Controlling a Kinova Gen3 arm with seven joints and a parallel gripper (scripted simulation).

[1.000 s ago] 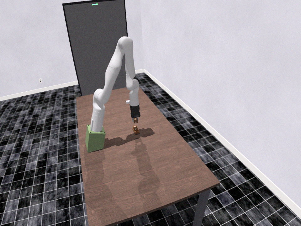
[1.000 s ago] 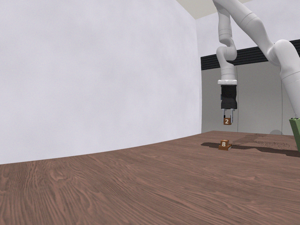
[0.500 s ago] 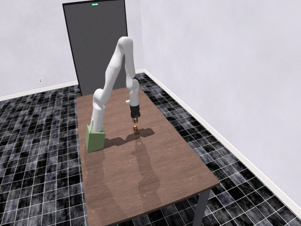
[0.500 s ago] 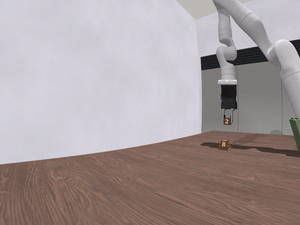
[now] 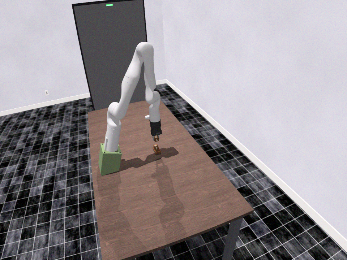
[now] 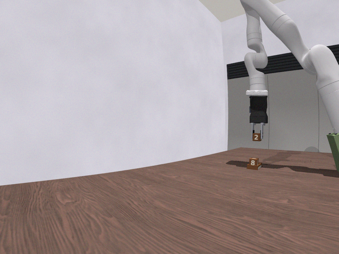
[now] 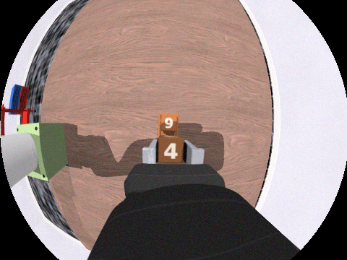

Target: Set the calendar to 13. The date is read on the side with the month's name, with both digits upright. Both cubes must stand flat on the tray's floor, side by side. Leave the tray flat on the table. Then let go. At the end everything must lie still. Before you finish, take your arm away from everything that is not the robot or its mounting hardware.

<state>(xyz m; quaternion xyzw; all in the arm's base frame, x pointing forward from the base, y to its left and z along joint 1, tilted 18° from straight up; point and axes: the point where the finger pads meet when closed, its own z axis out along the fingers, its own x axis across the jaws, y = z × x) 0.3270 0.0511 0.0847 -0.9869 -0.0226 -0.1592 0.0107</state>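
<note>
My hand is 2 cm to the right of the calendar tray and 13 cm above it. Round my hand: brown number cube 1 cm below.
</note>
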